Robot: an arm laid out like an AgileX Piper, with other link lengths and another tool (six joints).
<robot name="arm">
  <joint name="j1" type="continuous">
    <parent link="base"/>
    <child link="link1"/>
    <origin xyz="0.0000 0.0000 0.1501"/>
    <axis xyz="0 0 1"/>
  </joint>
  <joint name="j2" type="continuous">
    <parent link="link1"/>
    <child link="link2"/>
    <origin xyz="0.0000 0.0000 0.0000"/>
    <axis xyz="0 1 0"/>
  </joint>
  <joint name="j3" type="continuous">
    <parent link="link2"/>
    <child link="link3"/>
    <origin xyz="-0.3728 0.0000 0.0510"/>
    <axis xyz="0 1 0"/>
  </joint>
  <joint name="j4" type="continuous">
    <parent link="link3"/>
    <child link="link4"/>
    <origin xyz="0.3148 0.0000 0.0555"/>
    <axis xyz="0.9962 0 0.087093"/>
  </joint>
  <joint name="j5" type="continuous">
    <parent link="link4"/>
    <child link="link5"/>
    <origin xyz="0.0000 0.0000 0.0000"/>
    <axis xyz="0 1 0"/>
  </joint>
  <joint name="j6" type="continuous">
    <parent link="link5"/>
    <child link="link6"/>
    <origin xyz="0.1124 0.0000 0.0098"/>
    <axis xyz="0.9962 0 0.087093"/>
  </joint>
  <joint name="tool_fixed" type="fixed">
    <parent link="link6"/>
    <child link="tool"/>
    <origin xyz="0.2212 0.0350 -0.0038" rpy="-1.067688 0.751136 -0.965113"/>
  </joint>
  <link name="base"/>
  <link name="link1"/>
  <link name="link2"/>
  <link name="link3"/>
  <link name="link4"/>
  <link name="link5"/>
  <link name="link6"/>
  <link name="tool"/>
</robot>
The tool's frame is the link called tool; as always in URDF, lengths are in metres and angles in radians. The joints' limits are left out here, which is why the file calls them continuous.
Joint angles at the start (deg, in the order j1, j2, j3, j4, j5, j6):
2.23, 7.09, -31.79, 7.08, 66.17, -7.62
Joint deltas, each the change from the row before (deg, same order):
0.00, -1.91, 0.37, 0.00, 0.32, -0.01
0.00, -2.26, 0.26, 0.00, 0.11, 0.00
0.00, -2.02, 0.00, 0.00, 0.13, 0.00
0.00, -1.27, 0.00, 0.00, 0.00, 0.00
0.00, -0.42, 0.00, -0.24, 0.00, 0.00
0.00, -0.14, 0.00, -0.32, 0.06, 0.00
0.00, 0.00, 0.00, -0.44, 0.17, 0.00
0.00, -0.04, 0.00, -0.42, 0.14, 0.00
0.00, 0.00, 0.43, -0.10, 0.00, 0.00
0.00, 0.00, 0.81, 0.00, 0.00, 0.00
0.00, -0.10, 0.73, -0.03, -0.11, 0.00
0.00, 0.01, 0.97, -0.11, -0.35, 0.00
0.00, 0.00, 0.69, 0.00, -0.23, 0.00
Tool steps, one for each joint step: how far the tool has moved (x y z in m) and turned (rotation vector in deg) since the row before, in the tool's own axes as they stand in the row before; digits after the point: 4 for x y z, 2 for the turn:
0.0000, 0.0017, -0.0031, 0.72, -0.87, -0.47
-0.0021, 0.0000, -0.0035, 1.15, -1.34, -0.68
-0.0034, -0.0010, -0.0038, 1.15, -1.34, -0.68
-0.0024, -0.0010, -0.0022, 0.78, -0.90, -0.45
0.0002, -0.0012, -0.0010, 0.36, -0.13, -0.29
0.0013, -0.0010, -0.0007, 0.19, 0.16, -0.22
0.0024, -0.0008, -0.0008, 0.08, 0.41, -0.21
0.0021, -0.0009, -0.0008, 0.11, 0.35, -0.22
0.0034, 0.0018, 0.0010, -0.23, 0.37, 0.09
0.0056, 0.0041, 0.0020, -0.51, 0.57, 0.27
0.0046, 0.0030, 0.0018, -0.31, 0.39, 0.16
0.0060, 0.0030, 0.0030, -0.33, 0.52, 0.17
0.0040, 0.0025, 0.0021, -0.28, 0.33, 0.17

